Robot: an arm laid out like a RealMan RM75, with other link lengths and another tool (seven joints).
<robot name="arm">
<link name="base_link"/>
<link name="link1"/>
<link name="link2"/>
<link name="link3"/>
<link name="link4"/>
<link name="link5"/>
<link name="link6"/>
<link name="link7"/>
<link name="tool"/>
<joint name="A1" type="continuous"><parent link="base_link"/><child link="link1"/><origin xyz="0 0 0.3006" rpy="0 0 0"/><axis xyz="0 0 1"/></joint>
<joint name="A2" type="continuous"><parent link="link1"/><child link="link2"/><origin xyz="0 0 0" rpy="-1.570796 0 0"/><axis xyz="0 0 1"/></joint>
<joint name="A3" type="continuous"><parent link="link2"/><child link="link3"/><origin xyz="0 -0.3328 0" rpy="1.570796 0 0"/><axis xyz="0 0 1"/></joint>
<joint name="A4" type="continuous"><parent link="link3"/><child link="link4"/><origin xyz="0 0 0" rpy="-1.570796 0 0"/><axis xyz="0 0 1"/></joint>
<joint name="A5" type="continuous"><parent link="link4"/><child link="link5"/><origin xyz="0 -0.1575 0" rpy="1.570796 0 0"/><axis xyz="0 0 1"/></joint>
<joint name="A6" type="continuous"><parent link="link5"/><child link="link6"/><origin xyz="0 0 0" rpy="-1.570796 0 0"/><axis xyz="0 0 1"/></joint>
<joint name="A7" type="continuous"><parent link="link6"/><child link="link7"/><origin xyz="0 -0.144 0" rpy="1.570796 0 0"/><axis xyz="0 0 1"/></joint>
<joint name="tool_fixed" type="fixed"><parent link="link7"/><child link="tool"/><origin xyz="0.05 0.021 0.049" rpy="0 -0.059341 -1.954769"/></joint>
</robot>
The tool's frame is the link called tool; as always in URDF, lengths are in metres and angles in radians. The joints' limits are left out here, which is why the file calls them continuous.
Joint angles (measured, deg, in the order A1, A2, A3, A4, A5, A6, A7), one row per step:
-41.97 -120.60 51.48 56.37 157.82 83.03 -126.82
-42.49 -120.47 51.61 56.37 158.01 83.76 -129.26
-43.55 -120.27 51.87 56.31 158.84 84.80 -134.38
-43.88 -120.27 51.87 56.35 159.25 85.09 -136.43
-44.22 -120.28 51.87 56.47 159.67 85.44 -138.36
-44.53 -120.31 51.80 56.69 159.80 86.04 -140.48
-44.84 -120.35 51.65 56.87 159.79 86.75 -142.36
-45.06 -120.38 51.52 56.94 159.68 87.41 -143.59
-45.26 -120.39 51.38 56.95 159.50 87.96 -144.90
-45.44 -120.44 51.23 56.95 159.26 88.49 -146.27
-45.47 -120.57 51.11 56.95 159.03 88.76 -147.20
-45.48 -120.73 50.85 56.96 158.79 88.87 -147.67
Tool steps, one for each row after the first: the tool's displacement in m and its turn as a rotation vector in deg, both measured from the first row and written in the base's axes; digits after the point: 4 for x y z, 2 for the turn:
0.0020 0.0023 0.0009 0.25 -0.31 1.89
0.0043 0.0078 0.0027 1.16 -0.46 5.83
0.0047 0.0099 0.0034 1.72 -0.53 7.48
0.0053 0.0119 0.0042 2.23 -0.55 8.98
0.0068 0.0135 0.0048 2.70 -0.95 10.71
0.0088 0.0145 0.0052 2.97 -1.50 12.32
0.0104 0.0145 0.0050 2.94 -1.97 13.47
0.0119 0.0148 0.0049 3.01 -2.52 14.70
0.0135 0.0149 0.0045 3.07 -3.16 16.01
0.0145 0.0145 0.0036 3.12 -3.72 16.95
0.0157 0.0143 0.0027 3.18 -4.32 17.51

